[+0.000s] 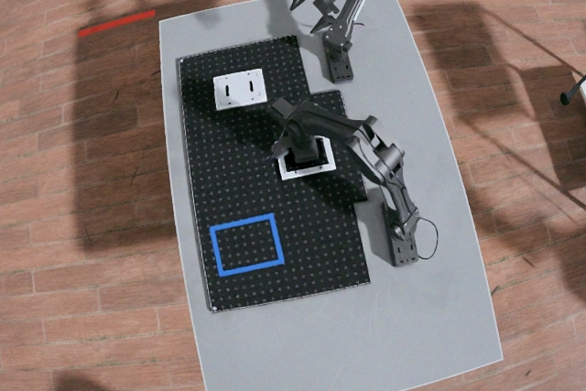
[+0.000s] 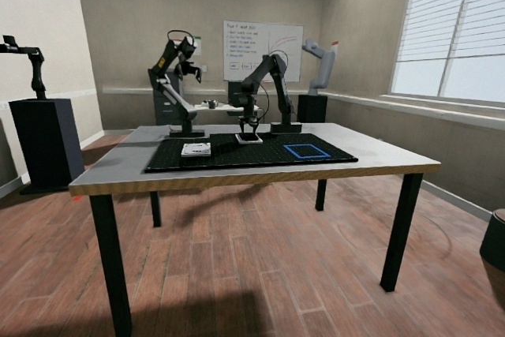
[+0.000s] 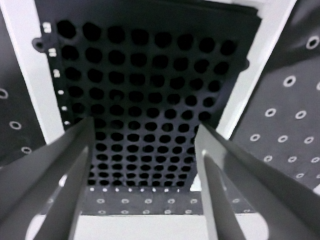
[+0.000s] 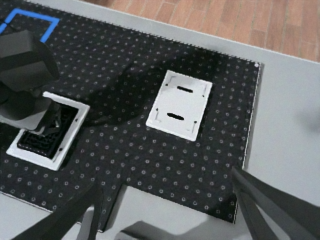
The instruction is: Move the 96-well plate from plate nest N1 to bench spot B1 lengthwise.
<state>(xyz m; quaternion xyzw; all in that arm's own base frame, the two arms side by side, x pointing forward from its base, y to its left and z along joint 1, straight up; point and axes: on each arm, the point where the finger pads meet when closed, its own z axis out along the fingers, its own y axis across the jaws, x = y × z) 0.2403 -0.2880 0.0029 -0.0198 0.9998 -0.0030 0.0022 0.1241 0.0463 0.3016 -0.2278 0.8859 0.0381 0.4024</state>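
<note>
My left hand is 20 mm above the black 96-well plate.
</note>
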